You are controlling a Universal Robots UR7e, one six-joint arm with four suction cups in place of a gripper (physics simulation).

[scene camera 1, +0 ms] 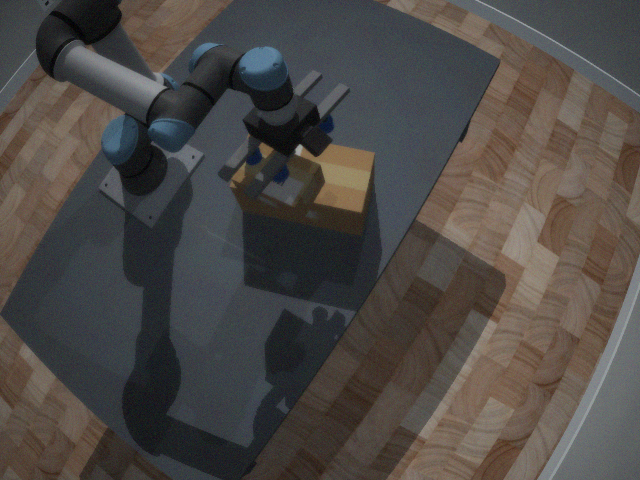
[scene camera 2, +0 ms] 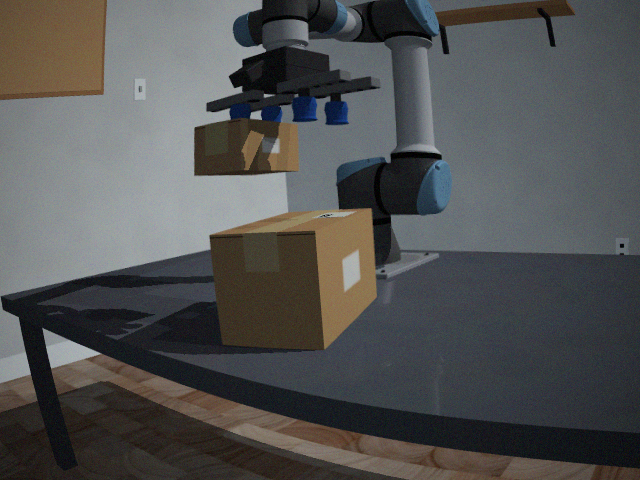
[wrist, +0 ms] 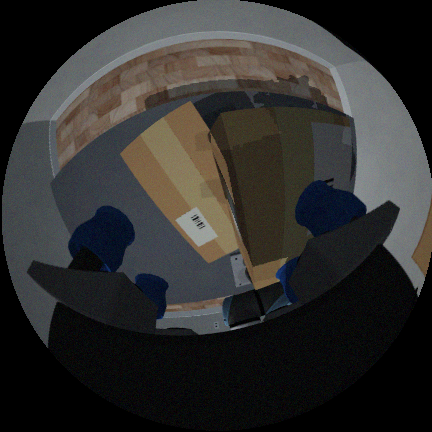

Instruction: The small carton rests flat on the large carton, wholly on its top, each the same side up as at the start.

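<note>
Wrist view: my suction head is visible. The suction head carries a small carton, clear of everything else; a large carton rests on the table.
</note>
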